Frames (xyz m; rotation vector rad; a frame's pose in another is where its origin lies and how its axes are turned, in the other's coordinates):
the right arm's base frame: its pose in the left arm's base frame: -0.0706 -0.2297 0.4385 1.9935 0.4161 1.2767
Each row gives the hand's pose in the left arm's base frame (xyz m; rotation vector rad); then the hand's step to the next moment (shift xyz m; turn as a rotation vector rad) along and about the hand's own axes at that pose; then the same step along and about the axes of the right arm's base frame.
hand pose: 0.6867 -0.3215 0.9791 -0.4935 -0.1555 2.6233
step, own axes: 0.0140 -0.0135 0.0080 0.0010 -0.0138 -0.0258
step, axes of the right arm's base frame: 0.0107 -0.0076 -0.0165 0.0007 -0.0263 0.0129
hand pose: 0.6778 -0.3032 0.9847 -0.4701 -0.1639 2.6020
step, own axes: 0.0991 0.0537 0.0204 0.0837 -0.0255 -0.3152
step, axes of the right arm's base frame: -0.0649 -0.0035 -0.0943 -0.1351 -0.2814 0.0980
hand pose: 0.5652 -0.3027 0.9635 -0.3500 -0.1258 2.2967
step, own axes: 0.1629 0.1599 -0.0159 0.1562 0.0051 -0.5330
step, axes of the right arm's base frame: -0.1445 -0.0424 -0.1723 -0.2699 -0.4651 0.1393
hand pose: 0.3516 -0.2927 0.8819 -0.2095 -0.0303 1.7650
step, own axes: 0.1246 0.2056 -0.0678 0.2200 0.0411 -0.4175
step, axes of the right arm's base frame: -0.1243 -0.1062 -0.1888 -0.1943 -0.4310 0.0305
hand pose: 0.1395 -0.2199 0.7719 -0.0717 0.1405 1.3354
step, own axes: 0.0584 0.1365 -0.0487 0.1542 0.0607 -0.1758
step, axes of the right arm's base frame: -0.0406 -0.0807 -0.1275 -0.0575 -0.2316 -0.0378
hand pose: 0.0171 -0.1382 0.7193 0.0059 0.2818 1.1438
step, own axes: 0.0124 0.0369 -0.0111 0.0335 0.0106 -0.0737
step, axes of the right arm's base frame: -0.0041 -0.0196 -0.0352 -0.0412 -0.0704 -0.0022
